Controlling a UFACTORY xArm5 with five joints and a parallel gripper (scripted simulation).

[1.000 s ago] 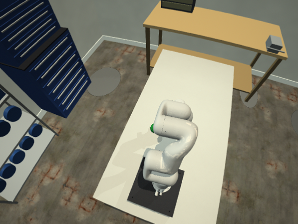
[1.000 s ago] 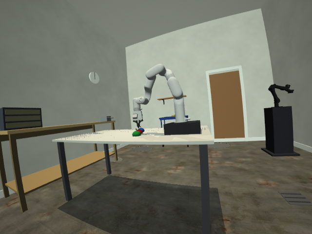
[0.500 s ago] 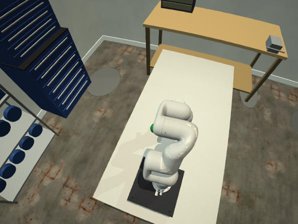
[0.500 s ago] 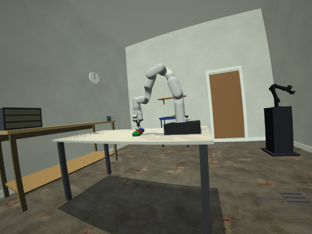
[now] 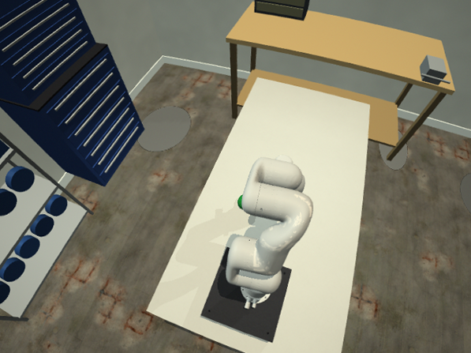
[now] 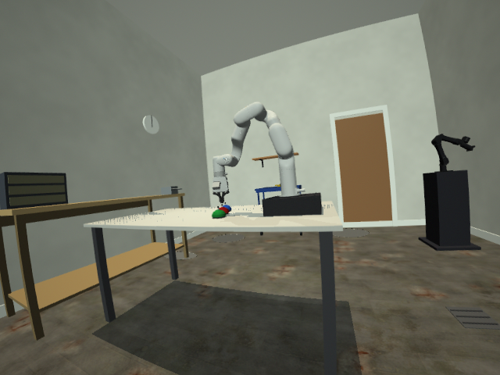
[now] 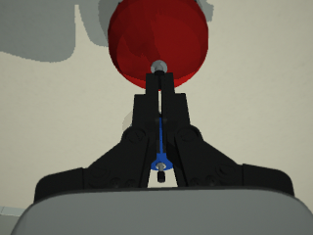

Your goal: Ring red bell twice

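My gripper is now 50 mm above the red bell. The rest, counted from my hand: blue bell: 50 mm ahead, 130 mm to the right, 50 mm below; green bell: 50 mm behind, 130 mm to the left, 50 mm below.
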